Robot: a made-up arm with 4 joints.
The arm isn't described. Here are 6 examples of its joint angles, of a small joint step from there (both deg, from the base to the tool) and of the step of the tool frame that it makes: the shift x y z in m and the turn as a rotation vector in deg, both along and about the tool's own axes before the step.
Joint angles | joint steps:
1: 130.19 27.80 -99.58 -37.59 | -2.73 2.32 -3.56 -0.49
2: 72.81 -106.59 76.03 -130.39 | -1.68 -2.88 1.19 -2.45
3: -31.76 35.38 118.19 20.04 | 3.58 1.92 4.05 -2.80
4: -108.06 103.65 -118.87 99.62 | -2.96 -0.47 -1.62 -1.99
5: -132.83 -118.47 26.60 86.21 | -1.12 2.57 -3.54 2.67
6: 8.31 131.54 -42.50 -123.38 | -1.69 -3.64 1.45 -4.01
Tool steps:
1: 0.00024 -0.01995 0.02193 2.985 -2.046 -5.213
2: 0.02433 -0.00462 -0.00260 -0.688 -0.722 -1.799
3: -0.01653 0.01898 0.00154 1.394 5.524 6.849
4: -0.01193 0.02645 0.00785 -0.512 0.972 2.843
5: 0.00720 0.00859 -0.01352 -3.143 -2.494 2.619
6: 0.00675 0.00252 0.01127 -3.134 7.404 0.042
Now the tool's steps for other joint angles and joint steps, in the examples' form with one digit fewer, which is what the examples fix.
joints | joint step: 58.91 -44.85 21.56 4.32 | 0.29 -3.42 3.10 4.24
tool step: -0.0160 -0.0043 0.0029 3.58 -5.39 2.92
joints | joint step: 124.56 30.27 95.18 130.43 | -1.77 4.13 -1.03 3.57
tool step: -0.0018 -0.0064 -0.0370 -2.73 0.47 0.75
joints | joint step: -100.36 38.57 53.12 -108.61 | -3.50 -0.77 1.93 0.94
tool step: -0.0020 -0.0027 0.0013 0.09 -0.29 2.35
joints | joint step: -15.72 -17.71 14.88 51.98 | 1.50 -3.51 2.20 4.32
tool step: -0.0119 -0.0114 0.0117 4.99 -4.80 -0.73
